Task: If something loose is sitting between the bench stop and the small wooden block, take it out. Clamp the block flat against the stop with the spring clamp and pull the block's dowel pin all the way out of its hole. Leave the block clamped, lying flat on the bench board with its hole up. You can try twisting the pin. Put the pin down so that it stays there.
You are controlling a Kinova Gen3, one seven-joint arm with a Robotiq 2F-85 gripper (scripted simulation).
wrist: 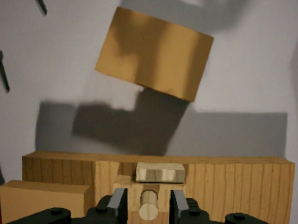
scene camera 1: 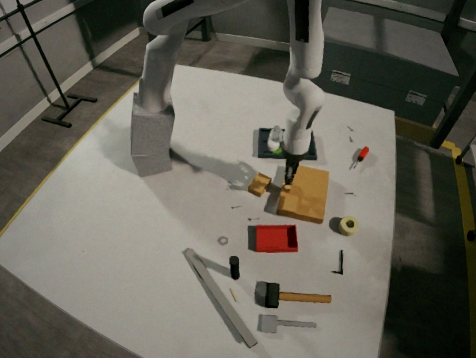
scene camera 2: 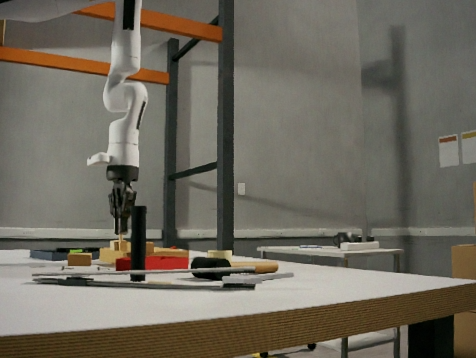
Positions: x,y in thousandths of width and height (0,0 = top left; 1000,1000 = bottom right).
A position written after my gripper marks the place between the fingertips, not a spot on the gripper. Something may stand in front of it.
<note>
In view: my gripper (scene camera 2: 253,655), a wooden bench board (scene camera 1: 652,515), a mallet (scene camera 1: 572,834), a red tray (scene camera 1: 568,666), a tan wooden block (wrist: 482,225) and a pale wooden block (wrist: 455,842).
The wooden bench board shows as well in the wrist view (wrist: 720,815). The red tray is seen too in scene camera 2 (scene camera 2: 348,733). My gripper shows as well in the wrist view (wrist: 498,917). The wrist view misses the mallet: it is out of frame.
</note>
